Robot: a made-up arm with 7 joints.
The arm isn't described. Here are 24 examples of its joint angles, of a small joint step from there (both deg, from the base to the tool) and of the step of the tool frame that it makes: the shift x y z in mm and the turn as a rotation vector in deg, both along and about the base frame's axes.
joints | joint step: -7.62 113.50 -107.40 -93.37 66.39 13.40 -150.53 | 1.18 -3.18 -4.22 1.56 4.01 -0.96 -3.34
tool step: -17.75 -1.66 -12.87 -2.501 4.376 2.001
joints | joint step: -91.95 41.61 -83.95 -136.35 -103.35 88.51 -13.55 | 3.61 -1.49 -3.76 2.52 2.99 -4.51 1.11
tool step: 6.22 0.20 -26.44 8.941 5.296 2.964
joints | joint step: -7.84 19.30 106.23 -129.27 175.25 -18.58 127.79 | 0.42 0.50 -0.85 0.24 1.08 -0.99 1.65
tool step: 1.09 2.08 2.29 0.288 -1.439 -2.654
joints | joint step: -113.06 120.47 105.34 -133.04 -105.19 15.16 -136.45 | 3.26 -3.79 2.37 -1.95 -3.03 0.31 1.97
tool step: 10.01 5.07 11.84 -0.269 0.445 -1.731
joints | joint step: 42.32 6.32 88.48 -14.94 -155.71 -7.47 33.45 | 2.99 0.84 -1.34 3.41 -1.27 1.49 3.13
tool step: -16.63 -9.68 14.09 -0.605 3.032 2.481
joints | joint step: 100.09 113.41 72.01 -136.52 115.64 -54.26 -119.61 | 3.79 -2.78 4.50 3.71 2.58 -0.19 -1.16
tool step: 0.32 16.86 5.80 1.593 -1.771 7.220
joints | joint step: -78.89 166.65 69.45 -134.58 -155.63 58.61 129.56 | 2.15 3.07 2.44 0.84 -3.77 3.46 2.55
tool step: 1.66 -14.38 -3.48 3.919 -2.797 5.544
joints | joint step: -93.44 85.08 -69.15 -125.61 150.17 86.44 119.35 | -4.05 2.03 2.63 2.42 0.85 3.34 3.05
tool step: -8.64 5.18 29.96 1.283 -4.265 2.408
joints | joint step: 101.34 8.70 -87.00 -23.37 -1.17 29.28 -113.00 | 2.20 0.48 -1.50 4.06 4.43 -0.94 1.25
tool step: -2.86 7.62 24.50 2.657 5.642 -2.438
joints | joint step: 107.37 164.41 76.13 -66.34 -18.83 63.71 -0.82 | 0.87 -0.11 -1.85 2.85 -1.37 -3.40 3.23
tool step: -1.59 13.68 -6.74 -0.002 1.355 -0.945
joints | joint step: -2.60 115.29 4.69 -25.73 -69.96 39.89 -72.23 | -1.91 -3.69 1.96 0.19 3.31 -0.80 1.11
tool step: -0.66 10.19 -21.09 -5.748 -6.335 -4.082
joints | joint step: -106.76 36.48 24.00 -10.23 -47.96 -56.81 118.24 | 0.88 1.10 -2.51 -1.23 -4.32 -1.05 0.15
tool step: -1.75 8.66 0.03 6.267 -0.058 3.849
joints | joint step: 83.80 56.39 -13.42 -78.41 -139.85 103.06 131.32 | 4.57 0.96 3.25 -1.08 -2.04 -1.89 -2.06
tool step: -5.37 4.58 22.67 3.607 4.309 -1.276
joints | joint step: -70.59 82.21 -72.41 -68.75 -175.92 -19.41 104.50 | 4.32 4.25 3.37 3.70 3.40 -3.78 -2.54
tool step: -22.77 38.16 5.38 -0.293 -0.569 12.186
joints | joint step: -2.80 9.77 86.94 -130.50 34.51 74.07 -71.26 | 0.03 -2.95 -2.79 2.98 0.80 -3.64 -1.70
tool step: 10.30 -2.35 -18.05 -1.966 -0.351 -2.548
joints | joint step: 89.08 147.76 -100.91 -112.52 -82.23 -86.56 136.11 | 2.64 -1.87 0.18 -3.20 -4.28 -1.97 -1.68
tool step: -11.72 -10.19 -3.42 -3.079 1.656 8.849
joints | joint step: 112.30 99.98 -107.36 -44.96 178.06 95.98 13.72 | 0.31 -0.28 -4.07 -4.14 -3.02 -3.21 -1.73
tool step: -0.05 -15.55 11.38 -2.461 2.867 4.883
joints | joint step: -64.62 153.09 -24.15 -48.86 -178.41 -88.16 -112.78 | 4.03 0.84 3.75 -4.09 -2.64 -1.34 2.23
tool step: 20.31 -21.49 16.71 6.176 3.598 1.455
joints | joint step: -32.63 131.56 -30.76 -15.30 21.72 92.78 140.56 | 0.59 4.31 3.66 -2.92 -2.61 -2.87 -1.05
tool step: -6.45 -23.27 25.87 4.757 2.887 -2.801
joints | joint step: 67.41 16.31 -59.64 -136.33 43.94 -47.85 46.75 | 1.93 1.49 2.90 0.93 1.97 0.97 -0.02
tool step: -7.82 8.87 -4.00 1.764 4.016 -0.553
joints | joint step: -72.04 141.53 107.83 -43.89 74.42 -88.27 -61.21 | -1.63 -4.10 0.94 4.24 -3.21 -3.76 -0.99
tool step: 26.03 39.36 -3.00 -5.195 -1.209 -9.367
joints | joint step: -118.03 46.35 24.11 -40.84 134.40 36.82 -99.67 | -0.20 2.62 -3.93 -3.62 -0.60 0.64 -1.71
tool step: -20.07 6.25 7.47 2.896 -3.944 7.258
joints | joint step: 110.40 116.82 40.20 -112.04 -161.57 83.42 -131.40 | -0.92 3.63 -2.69 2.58 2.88 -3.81 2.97
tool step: 8.46 1.48 -8.56 4.158 6.014 1.617
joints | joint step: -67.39 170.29 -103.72 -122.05 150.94 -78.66 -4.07 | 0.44 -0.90 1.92 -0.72 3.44 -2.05 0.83
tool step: 8.35 -1.03 4.36 -0.317 -3.523 -0.361
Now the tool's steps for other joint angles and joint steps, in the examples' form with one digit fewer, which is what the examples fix.
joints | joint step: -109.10 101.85 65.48 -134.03 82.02 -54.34 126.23 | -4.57 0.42 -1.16 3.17 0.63 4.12 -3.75
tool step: -7.6 10.4 -5.5 -3.88 1.08 -5.83
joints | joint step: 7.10 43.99 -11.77 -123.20 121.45 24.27 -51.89 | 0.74 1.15 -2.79 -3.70 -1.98 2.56 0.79
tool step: -9.5 -9.4 2.9 1.65 -0.06 -6.45
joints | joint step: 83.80 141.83 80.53 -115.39 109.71 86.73 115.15 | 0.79 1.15 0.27 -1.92 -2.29 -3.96 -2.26
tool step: -3.5 -8.2 -6.2 -2.64 -1.98 -5.23
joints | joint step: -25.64 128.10 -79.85 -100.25 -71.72 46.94 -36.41 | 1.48 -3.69 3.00 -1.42 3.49 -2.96 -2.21
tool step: 15.5 -7.6 -18.8 -4.93 2.01 -0.31
